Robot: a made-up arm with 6 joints. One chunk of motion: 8 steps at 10 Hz.
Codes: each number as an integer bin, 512 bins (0 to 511) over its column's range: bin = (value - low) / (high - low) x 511, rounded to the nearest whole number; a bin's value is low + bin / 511 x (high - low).
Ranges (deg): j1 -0.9..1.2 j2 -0.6..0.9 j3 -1..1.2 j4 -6.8..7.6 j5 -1.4..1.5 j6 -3.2..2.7
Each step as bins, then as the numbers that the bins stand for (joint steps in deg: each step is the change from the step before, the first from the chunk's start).
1 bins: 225 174 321 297 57 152
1 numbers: 0.025 -0.089 0.382 1.569 -1.077 -1.445
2 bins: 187 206 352 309 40 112
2 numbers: -0.132 0.005 0.515 1.908 -1.173 -1.907
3 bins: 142 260 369 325 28 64
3 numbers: -0.316 0.163 0.589 2.359 -1.241 -2.461
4 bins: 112 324 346 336 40 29
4 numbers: -0.440 0.351 0.490 2.668 -1.173 -2.865
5 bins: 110 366 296 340 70 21
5 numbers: -0.448 0.474 0.274 2.781 -1.003 -2.958
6 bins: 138 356 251 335 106 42
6 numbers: -0.333 0.445 0.081 2.640 -0.798 -2.715
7 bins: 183 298 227 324 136 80
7 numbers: -0.148 0.275 -0.023 2.330 -0.628 -2.276
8 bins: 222 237 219 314 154 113
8 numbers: 0.012 0.096 -0.057 2.049 -0.526 -1.895
